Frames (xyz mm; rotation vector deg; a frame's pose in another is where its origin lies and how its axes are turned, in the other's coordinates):
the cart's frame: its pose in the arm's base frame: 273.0 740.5 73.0 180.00 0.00 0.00
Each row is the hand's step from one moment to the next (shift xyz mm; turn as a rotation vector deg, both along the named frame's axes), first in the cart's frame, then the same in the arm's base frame.
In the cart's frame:
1: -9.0 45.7 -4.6 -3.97 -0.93 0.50
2: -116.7 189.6 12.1 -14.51 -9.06 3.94
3: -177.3 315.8 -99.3 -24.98 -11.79 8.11
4: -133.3 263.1 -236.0 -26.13 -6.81 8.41
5: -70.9 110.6 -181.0 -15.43 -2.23 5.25
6: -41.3 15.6 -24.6 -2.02 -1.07 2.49
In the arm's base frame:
1: -9.0 -45.7 4.6 -3.97 0.93 -0.50
2: -116.7 -189.6 -12.1 -14.51 9.06 -3.94
3: -177.3 -315.8 99.3 -24.98 11.79 -8.11
4: -133.3 -263.1 236.0 -26.13 6.81 -8.41
5: -70.9 -110.6 181.0 -15.43 2.23 -5.25
6: -41.3 -15.6 24.6 -2.02 1.07 -2.49

